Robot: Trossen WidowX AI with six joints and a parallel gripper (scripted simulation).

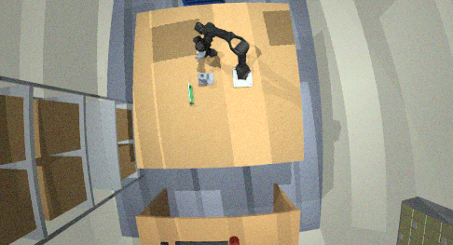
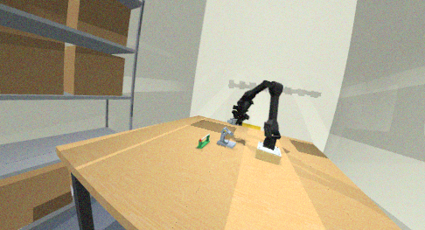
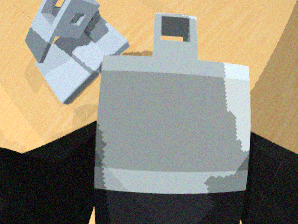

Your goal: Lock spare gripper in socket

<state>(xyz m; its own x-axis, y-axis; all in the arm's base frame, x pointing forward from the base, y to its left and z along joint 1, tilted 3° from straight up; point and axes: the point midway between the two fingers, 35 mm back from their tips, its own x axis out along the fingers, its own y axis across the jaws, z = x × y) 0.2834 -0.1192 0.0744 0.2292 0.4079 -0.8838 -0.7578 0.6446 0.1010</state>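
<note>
Right now my gripper tip is 150 mm to the right of the grey mount, 70 mm above it and 20 mm past it. Round my gripper tip: green holder (270 mm to the left, 90 mm below, 70 mm ahead); then spare gripper (10 mm above).
</note>
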